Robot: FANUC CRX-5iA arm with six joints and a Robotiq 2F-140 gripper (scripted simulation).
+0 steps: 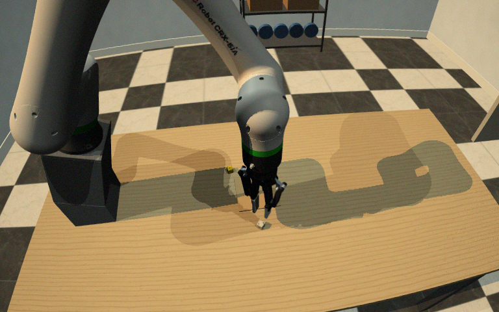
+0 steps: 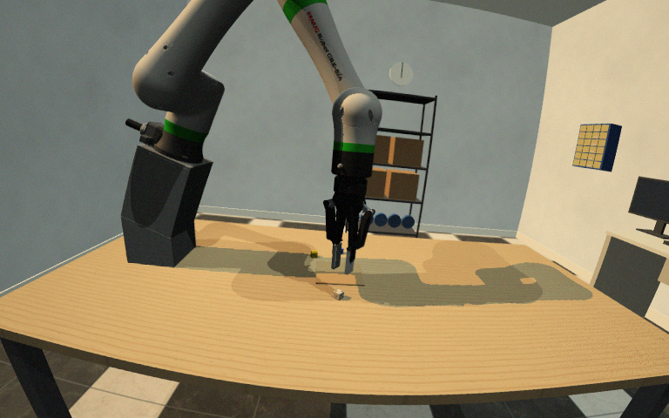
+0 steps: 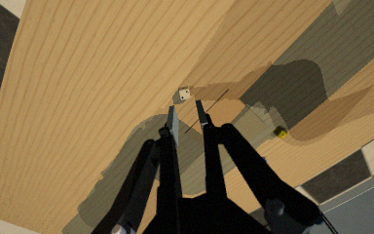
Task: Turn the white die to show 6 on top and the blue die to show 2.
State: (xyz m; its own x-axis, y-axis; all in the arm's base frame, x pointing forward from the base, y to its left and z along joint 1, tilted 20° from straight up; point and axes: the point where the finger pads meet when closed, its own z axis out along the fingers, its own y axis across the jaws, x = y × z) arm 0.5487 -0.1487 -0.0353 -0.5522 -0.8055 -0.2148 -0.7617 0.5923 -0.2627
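The white die lies 100 mm below my hand. From my hand the other things lie so: blue die (10 mm ahead, 290 mm to the left, 100 mm below); tan mat (130 mm to the left, 110 mm below); yellow die (80 mm behind, 240 mm to the left, 100 mm below).
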